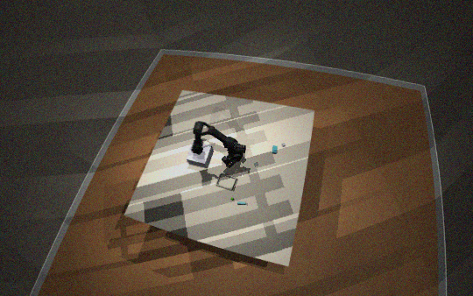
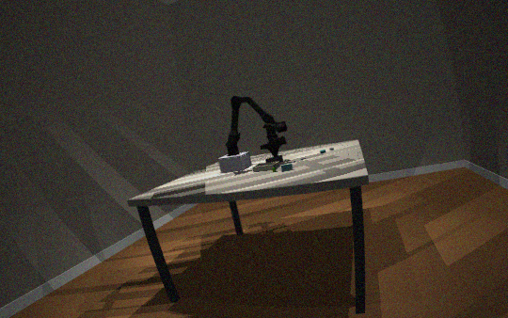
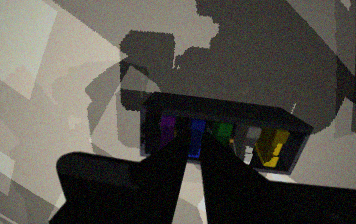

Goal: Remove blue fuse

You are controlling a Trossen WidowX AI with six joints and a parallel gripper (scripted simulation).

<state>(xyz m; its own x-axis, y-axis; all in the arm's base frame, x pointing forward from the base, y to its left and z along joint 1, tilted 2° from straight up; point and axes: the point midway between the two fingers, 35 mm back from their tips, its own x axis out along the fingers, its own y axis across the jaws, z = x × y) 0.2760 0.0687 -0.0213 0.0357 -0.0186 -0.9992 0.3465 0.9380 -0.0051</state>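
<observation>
Right now the purple fuse is 1 cm ahead of my gripper tip, 2 cm to the left of it and 1 cm below it. Round my gripper tip: blue fuse: 1 cm below; shallow dark-rimmed tray: 2 cm ahead, 19 cm to the right, 3 cm below.
</observation>
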